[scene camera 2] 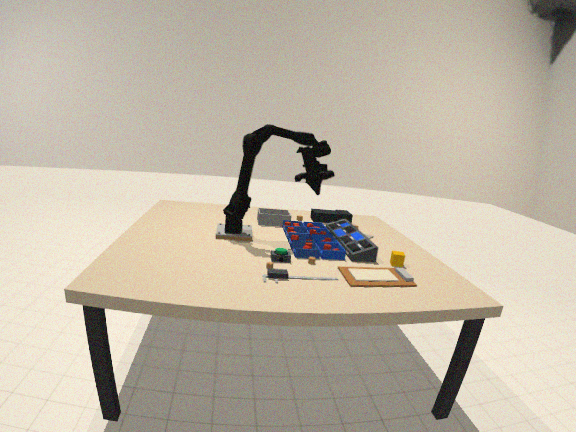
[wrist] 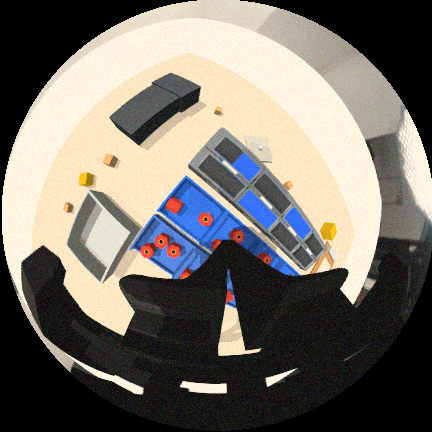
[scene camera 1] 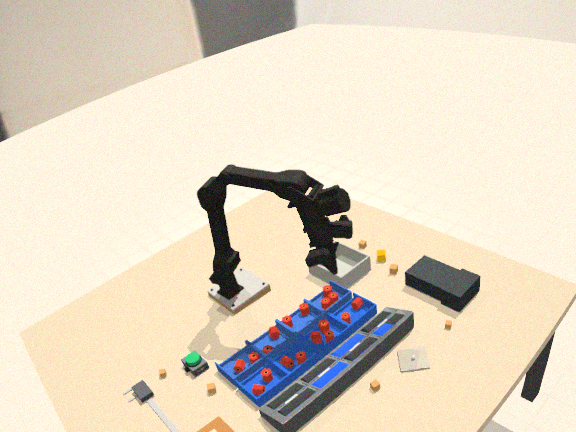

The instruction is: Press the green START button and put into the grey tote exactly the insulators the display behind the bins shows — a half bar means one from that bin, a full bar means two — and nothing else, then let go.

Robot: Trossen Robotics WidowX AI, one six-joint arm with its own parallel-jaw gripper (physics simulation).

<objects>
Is the gripper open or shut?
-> Shut.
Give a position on a black box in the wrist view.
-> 138,117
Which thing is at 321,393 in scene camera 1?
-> A display.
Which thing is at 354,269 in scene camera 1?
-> A grey tote.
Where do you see a grey tote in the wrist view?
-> At 100,232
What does the gripper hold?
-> Nothing.
</objects>
